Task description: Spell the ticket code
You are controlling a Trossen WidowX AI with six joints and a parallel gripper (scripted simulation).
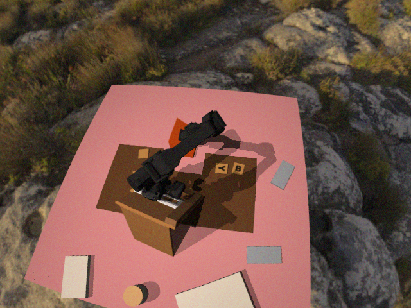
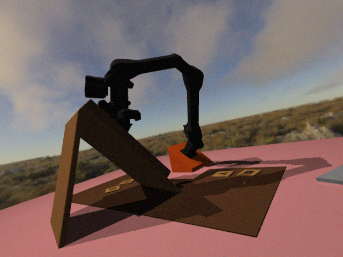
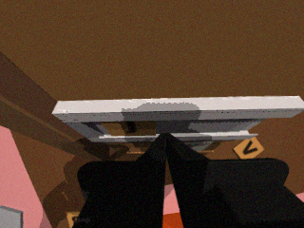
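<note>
Right now my gripper tip is 90 mm above the white ticket, 50 mm past it and 30 mm to the left of it. The rest, counted from my gripper tip: brown mat (170 mm below, 150 mm behind, 10 mm to the left); then white block (400 mm ahead, 360 mm to the right, 160 mm below).
</note>
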